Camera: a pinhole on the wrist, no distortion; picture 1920 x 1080 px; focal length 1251.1 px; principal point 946.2 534.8 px. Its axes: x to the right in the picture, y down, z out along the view. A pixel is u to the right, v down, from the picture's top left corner.
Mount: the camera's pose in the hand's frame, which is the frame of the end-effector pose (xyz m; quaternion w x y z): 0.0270 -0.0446 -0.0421 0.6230 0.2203 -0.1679 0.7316
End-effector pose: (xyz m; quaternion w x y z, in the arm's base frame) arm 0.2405 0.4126 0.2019 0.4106 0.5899 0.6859 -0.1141
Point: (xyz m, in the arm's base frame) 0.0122 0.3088 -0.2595
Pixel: 534.4 142.7
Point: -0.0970 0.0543 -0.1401
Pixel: 463.6 874.1
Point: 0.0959 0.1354 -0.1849
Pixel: 863.1 587.5
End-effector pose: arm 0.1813 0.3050 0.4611 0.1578 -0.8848 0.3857 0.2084
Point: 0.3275 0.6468 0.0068
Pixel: 1127.2 495.0
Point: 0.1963 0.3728 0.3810
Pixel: 1757.9 798.6
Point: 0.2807 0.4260 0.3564
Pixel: 970.1 601.5
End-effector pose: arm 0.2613 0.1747 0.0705 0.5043 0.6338 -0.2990 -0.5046
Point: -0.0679 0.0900 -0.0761
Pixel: 1310.7 648.2
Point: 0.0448 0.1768 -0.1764
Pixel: 740.7 757.0
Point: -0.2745 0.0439 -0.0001
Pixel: 1615.6 724.8
